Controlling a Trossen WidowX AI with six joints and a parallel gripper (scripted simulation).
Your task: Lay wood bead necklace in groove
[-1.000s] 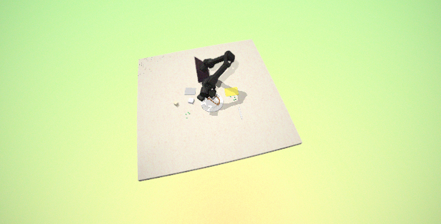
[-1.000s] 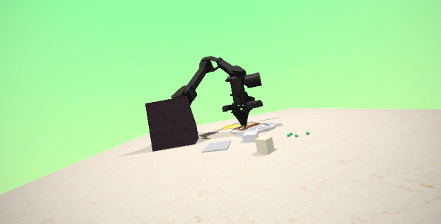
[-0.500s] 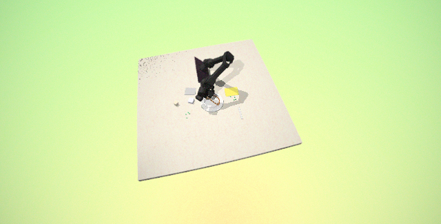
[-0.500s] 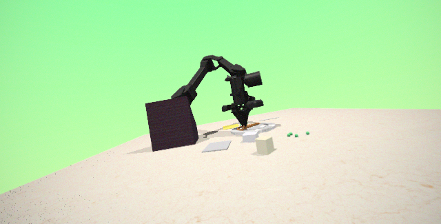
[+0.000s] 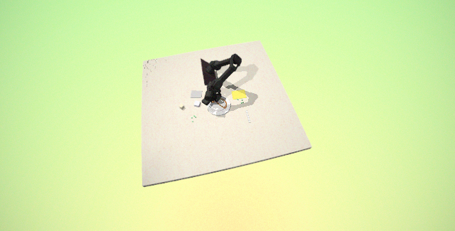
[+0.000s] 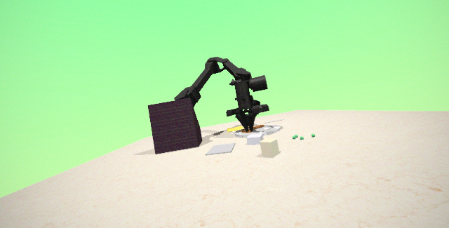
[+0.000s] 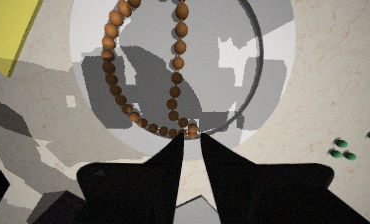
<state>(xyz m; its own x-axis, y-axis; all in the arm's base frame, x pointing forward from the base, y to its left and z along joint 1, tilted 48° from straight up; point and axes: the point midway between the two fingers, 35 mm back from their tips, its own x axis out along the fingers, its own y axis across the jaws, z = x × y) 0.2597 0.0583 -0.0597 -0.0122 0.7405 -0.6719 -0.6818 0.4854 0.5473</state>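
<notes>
My gripper tip is now 50 mm to the right of the round white bead board, 40 mm short of it and 10 mm above it. Also, from my gripper tip: cream cube 270 mm to the right, 10 mm ahead; then yellow card 240 mm to the left, 50 mm behind, 20 mm below; then grey flat plate 130 mm to the right, 120 mm behind, 20 mm below.
</notes>
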